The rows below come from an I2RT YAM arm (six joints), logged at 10 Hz.
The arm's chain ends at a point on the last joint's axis. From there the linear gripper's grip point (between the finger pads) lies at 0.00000 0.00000 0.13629 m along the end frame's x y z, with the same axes.
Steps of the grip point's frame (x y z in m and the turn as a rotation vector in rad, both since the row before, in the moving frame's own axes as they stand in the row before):
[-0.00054 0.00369 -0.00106 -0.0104 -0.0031 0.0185]
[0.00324 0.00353 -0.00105 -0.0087 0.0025 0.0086]
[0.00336 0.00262 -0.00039 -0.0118 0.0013 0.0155]
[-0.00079 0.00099 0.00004 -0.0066 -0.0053 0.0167]
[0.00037 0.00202 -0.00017 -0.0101 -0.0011 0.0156]
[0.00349 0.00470 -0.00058 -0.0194 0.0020 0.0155]
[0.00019 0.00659 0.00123 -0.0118 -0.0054 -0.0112]
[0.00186 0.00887 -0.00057 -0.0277 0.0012 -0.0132]
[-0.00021 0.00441 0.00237 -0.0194 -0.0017 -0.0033]
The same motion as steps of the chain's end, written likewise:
[-0.00010 0.00228 -0.00105 -0.0104 -0.0031 0.0185]
[0.00290 0.00234 -0.00104 -0.0087 0.0025 0.0086]
[0.00320 0.00101 -0.00038 -0.0118 0.0013 0.0155]
[-0.00006 0.00010 0.00004 -0.0066 -0.0053 0.0167]
[0.00053 0.00064 -0.00016 -0.0101 -0.0011 0.0156]
[0.00324 0.00205 -0.00055 -0.0194 0.0020 0.0155]
[0.00092 0.00498 0.00124 -0.0118 -0.0054 -0.0112]
[0.00167 0.00510 -0.00052 -0.0277 0.0012 -0.0132]
[0.00002 0.00177 0.00240 -0.0194 -0.0017 -0.0033]

